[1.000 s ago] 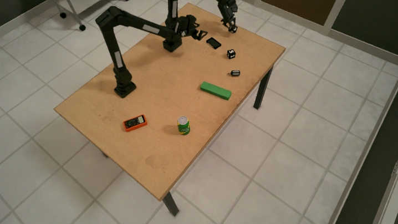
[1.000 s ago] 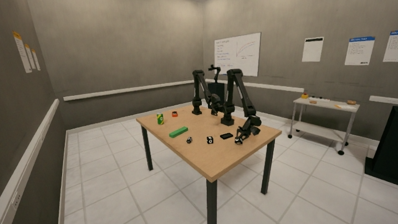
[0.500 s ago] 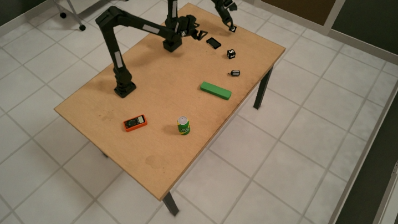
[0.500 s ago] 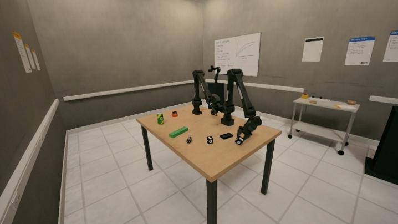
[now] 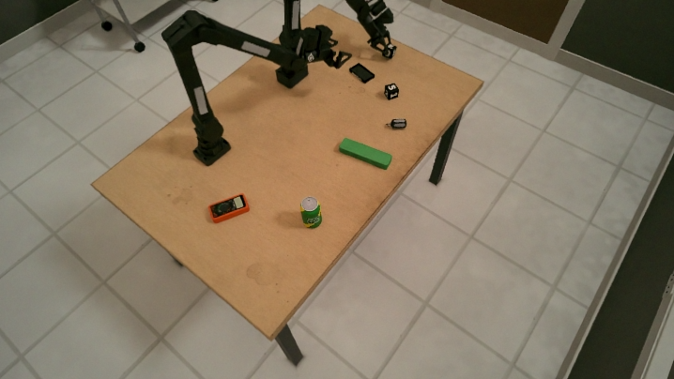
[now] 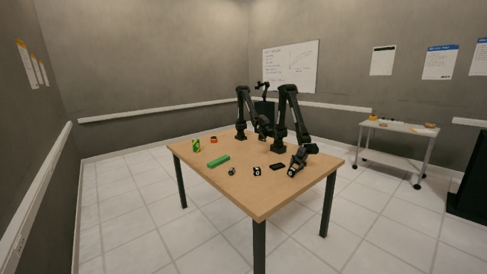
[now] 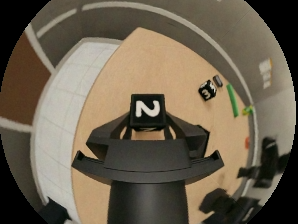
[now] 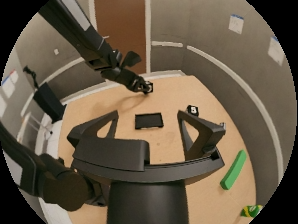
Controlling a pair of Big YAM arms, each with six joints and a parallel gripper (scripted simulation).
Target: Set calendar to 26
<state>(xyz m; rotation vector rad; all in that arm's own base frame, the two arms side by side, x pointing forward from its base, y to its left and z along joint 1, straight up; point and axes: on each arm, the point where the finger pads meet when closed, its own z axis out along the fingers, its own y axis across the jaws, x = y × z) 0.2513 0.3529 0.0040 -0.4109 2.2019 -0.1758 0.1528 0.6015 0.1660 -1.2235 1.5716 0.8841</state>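
The black calendar cube lies 180 mm to the right of my left hand, 130 mm ahead of it and 20 mm below it.
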